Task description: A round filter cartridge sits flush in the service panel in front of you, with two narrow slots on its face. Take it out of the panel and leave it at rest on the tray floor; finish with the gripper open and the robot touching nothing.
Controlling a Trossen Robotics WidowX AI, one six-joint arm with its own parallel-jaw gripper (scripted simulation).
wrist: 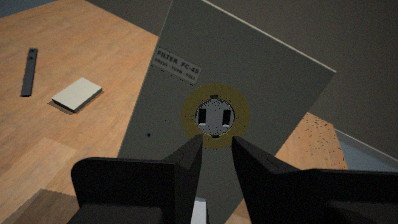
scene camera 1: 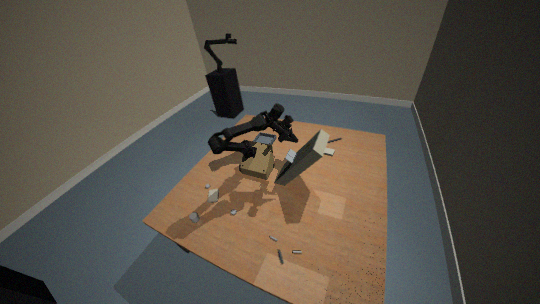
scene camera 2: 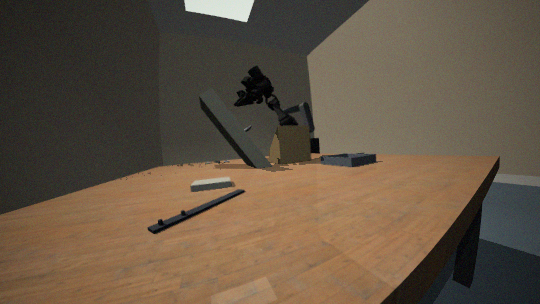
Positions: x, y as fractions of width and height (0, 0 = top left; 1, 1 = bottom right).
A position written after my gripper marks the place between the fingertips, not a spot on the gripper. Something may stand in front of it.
I see my gripper (wrist: 0.55, 0.63) and a round grey filter cartridge (wrist: 0.54, 0.52).
